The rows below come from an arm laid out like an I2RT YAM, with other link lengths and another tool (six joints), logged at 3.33 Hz.
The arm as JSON. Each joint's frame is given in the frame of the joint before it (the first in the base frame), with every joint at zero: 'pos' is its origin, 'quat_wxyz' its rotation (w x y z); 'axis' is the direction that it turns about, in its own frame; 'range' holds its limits. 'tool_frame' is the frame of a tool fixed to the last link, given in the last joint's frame.
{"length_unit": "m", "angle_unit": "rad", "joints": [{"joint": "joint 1", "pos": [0.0, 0.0, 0.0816], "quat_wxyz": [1.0, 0.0, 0.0, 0.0], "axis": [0.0, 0.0, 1.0], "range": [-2.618, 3.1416]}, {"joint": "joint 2", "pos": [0.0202, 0.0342, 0.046], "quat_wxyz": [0.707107, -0.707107, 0.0, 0.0], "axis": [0.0, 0.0, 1.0], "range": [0.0, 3.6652]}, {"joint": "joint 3", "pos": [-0.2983, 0.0, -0.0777], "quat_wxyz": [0.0, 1.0, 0.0, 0.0], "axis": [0.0, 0.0, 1.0], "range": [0.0, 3.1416]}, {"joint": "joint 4", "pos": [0.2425, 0.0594, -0.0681], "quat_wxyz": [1.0, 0.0, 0.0, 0.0], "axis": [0.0, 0.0, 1.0], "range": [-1.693, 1.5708]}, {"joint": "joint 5", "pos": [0.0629, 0.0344, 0.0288], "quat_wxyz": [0.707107, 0.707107, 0.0, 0.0], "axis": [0.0, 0.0, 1.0], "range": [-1.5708, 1.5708]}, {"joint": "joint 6", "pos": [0.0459, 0.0, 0.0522], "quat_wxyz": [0.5, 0.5, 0.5, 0.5], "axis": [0.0, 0.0, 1.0], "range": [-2.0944, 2.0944]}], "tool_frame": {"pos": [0.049, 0.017, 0.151], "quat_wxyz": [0.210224, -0.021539, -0.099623, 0.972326]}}
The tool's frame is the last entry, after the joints.
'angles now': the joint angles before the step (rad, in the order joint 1, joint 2, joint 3, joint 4, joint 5, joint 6). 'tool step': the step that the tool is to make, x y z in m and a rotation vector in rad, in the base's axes. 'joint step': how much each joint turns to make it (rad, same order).
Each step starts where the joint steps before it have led.
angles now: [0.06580 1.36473 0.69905 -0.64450 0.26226 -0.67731]
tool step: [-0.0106 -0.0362 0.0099 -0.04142 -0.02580 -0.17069]
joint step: [-0.10040 0.00204 0.01916 -0.00909 0.05873 0.05943]
